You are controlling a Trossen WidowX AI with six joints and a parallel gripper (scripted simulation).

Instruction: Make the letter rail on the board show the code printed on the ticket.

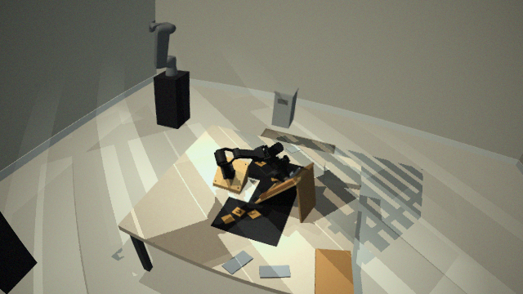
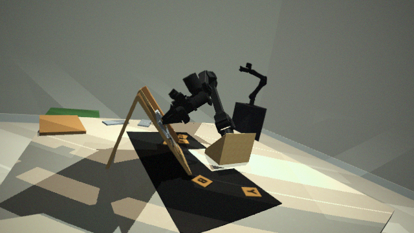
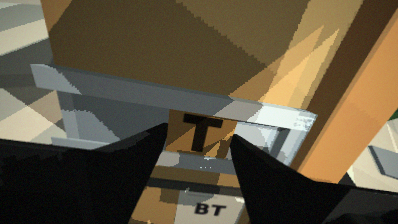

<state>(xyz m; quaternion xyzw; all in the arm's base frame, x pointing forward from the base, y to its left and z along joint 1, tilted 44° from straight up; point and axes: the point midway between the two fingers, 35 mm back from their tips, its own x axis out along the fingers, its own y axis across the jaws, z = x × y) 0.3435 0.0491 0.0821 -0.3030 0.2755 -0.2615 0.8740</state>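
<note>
The white ticket is 70 mm behind my gripper tip, 10 mm to the right of it and 80 mm below it. Also, from my gripper tip: letter tile marked t: right at my gripper tip; black mat: 160 mm behind, 20 mm to the left, 170 mm below; pale grey box: 350 mm ahead, 380 mm to the left, 150 mm below.
</note>
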